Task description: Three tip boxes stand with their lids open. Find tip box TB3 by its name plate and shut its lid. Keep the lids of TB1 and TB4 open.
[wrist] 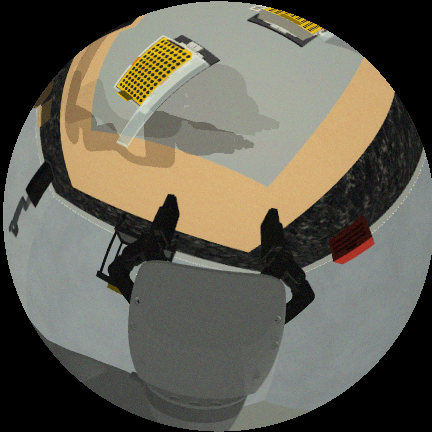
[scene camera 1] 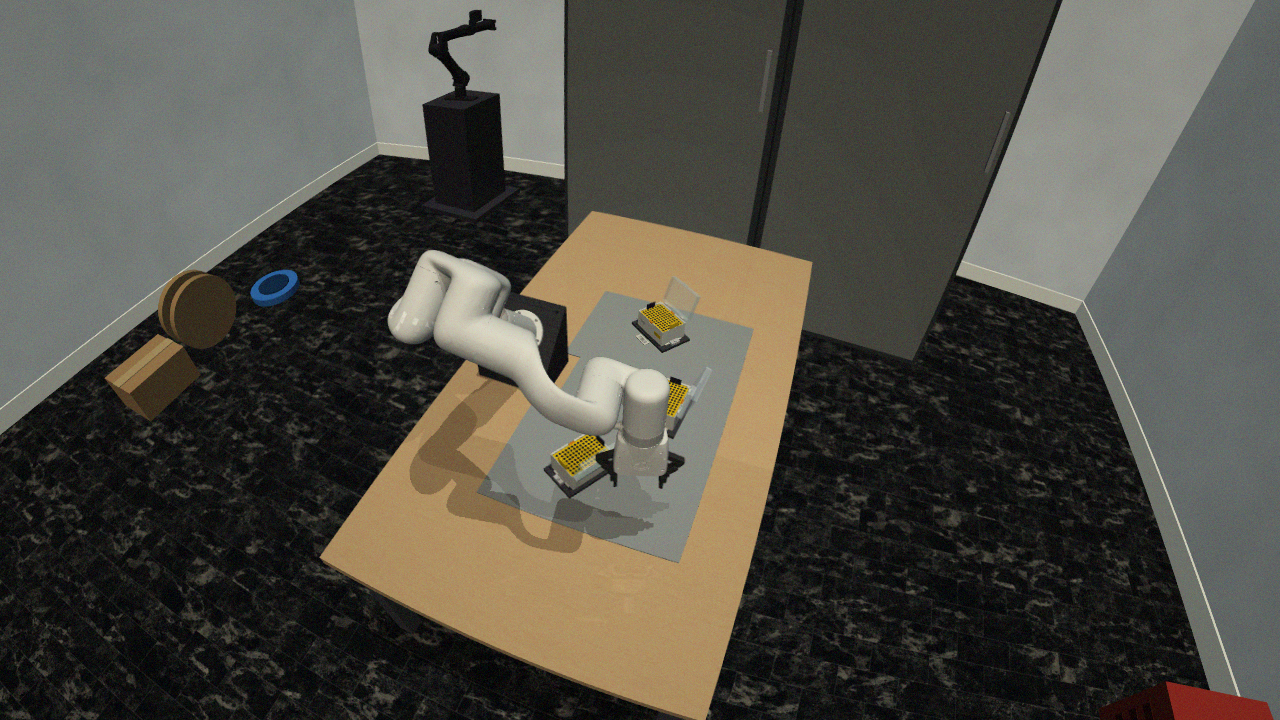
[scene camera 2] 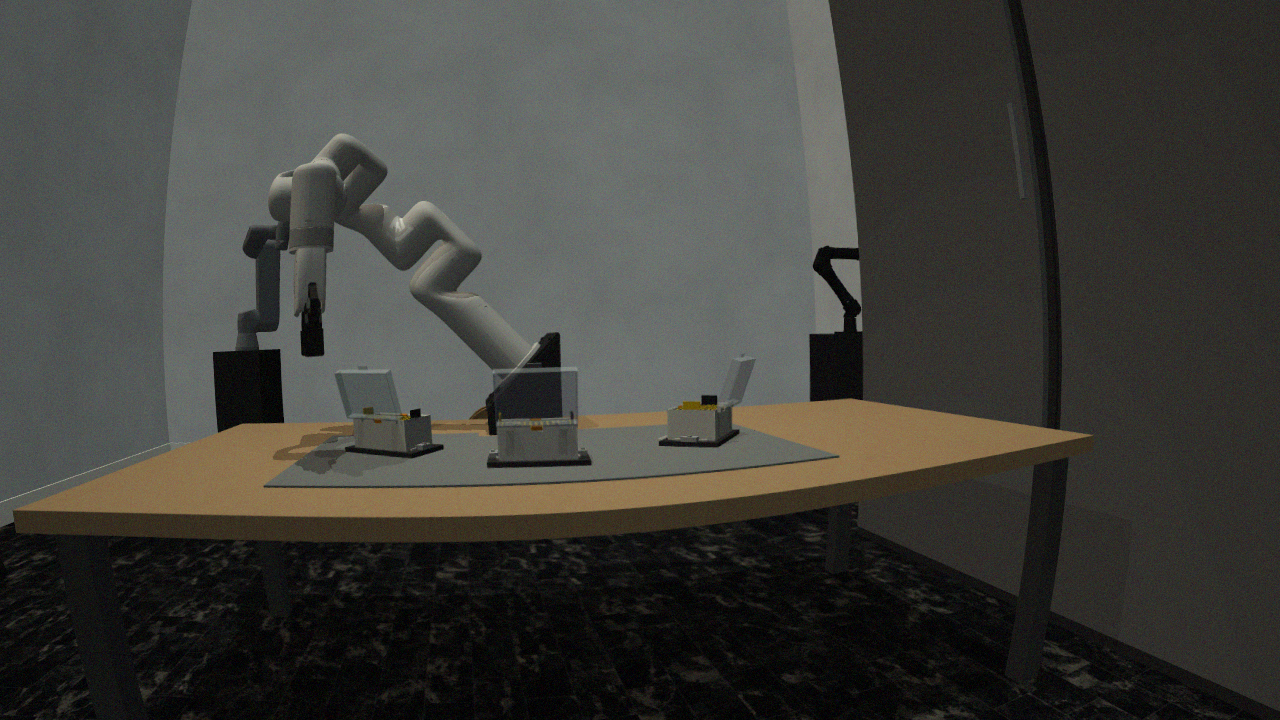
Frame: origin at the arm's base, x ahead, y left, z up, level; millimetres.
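Seen in the pictures: gripper, fingertip midpoint: (wrist: 221, 209) (scene camera 1: 637, 482) (scene camera 2: 312, 355); arm's base, link origin: (scene camera 2: 520, 366).
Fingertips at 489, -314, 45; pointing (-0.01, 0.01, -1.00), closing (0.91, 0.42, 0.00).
Note:
Pixels of each thing's middle, then the offset from my fingertips to it, as dx, dy, dz. Level surfaces: height alone.
- middle box, body centre: (scene camera 2: 536, 438) (scene camera 1: 662, 401) -86, +349, -140
- far box, body centre: (scene camera 2: 694, 421) (scene camera 1: 658, 325) -221, +628, -140
- grey mat, surface height: dz -173
- wooden table, surface height: dz -176
The near tip box (scene camera 1: 577, 458) (scene camera 2: 393, 434) (wrist: 156, 70) has a yellow tip rack; its clear lid (scene camera 2: 366, 394) (wrist: 135, 128) stands open, partly hidden in scene camera 1. The middle box (scene camera 1: 676, 400) (scene camera 2: 537, 443) (wrist: 295, 20) has its lid (scene camera 1: 700, 390) (scene camera 2: 535, 392) open. The far box (scene camera 1: 662, 324) (scene camera 2: 699, 423) has its lid (scene camera 1: 683, 298) (scene camera 2: 738, 380) open. No name plate is readable, so I cannot tell which box is TB3. My gripper (scene camera 1: 639, 483) (scene camera 2: 311, 352) (wrist: 221, 209) is open and empty, high above the mat on the near box's lid side.
The boxes stand on a grey mat (scene camera 1: 707, 353) (scene camera 2: 626, 465) (wrist: 310, 100) on the wooden table (scene camera 1: 572, 617) (scene camera 2: 939, 438) (wrist: 210, 210). The raised lids of the middle and far boxes stand up as obstacles. The arm's black base (scene camera 1: 546, 331) is at the table's side.

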